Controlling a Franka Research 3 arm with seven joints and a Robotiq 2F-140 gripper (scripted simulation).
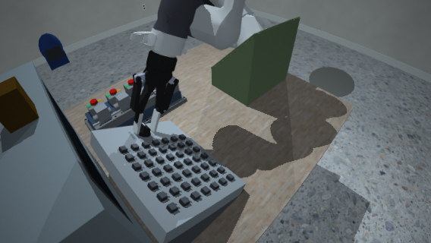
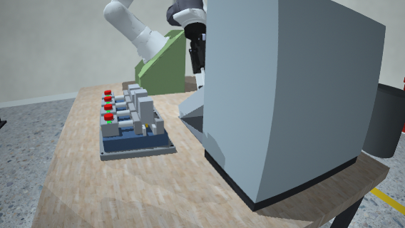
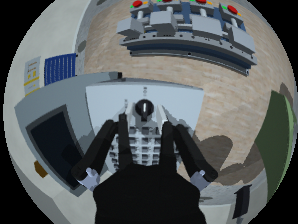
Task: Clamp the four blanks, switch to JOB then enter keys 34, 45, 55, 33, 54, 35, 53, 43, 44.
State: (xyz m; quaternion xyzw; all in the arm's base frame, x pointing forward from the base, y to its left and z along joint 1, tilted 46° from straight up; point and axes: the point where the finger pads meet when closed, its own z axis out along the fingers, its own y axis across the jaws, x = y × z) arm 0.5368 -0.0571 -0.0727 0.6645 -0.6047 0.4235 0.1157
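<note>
My hand is 2 cm above the black selector knob, 1 cm to the left of it and 1 cm short of it. Round my hand: grey keypad 11 cm to the left, 7 cm below, 4 cm ahead; key 19 cm to the left, 3 cm below, 2 cm ahead.
</note>
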